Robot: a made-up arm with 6 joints. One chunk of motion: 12 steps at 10 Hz.
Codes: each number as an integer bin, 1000 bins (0 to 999) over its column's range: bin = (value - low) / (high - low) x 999, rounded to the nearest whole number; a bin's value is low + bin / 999 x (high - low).
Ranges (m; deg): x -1.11..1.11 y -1.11..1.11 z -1.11..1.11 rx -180..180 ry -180..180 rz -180..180
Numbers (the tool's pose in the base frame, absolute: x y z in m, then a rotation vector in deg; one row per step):
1: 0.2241 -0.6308 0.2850 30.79 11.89 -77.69
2: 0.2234 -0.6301 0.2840 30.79 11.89 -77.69
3: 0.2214 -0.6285 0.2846 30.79 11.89 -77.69
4: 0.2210 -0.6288 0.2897 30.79 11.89 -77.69
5: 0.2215 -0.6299 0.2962 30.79 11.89 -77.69
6: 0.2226 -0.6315 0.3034 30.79 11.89 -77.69
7: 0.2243 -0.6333 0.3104 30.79 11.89 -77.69
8: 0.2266 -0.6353 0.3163 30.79 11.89 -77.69
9: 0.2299 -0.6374 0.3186 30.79 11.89 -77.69
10: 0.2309 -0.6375 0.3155 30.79 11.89 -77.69
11: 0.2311 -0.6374 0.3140 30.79 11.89 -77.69
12: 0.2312 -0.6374 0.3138 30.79 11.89 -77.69
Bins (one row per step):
1: 600 216 628 585 532 284
2: 600 216 627 585 532 284
3: 599 217 628 585 532 284
4: 599 217 630 585 532 284
5: 599 216 633 585 532 284
6: 600 215 636 585 532 284
7: 600 215 639 585 532 284
8: 601 214 642 585 532 284
9: 603 213 643 585 532 284
10: 603 213 641 585 532 284
11: 603 213 641 585 532 284
12: 604 213 641 585 532 284

